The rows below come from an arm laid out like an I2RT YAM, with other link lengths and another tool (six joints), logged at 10 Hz.
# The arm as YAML. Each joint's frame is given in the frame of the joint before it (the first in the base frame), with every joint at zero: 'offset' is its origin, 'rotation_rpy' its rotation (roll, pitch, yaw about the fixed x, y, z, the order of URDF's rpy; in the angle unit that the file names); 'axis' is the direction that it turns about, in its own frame. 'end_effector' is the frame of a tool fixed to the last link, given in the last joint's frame.
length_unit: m
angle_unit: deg
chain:
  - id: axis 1
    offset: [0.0, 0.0, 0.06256]
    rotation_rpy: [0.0, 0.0, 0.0]
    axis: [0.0, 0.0, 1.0]
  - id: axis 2
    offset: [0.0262, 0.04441, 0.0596]
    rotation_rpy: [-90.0, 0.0, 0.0]
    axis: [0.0, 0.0, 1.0]
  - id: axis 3
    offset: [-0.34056, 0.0, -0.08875]
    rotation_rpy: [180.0, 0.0, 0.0]
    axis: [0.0, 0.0, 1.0]
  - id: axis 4
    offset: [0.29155, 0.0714, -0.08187]
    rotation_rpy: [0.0, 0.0, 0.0]
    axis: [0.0, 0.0, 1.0]
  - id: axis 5
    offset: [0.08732, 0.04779, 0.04]
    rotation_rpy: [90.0, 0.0, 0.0]
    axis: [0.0, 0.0, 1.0]
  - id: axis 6
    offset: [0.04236, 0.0, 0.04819]
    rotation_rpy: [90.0, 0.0, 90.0]
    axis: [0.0, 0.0, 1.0]
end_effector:
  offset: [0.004, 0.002, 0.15]
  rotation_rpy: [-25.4, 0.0, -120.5]
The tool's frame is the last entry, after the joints.
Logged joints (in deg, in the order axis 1, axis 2, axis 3, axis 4, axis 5, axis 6), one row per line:
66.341, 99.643, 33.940, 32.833, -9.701, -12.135
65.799, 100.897, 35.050, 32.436, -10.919, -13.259
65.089, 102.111, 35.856, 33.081, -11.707, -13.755
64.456, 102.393, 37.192, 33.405, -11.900, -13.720
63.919, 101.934, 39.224, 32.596, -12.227, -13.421
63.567, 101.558, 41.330, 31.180, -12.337, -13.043
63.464, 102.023, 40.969, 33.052, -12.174, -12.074
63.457, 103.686, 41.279, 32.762, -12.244, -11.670
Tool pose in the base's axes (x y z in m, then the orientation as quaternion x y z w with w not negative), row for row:
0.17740, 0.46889, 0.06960, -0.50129, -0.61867, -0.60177, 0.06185
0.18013, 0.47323, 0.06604, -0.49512, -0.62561, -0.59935, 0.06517
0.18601, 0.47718, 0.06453, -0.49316, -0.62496, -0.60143, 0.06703
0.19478, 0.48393, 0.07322, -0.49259, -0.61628, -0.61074, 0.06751
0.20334, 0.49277, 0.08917, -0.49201, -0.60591, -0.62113, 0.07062
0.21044, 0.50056, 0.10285, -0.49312, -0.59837, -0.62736, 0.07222
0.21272, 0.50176, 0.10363, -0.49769, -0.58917, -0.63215, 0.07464
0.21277, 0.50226, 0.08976, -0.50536, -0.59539, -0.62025, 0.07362
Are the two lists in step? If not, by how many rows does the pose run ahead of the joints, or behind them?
They are in step.
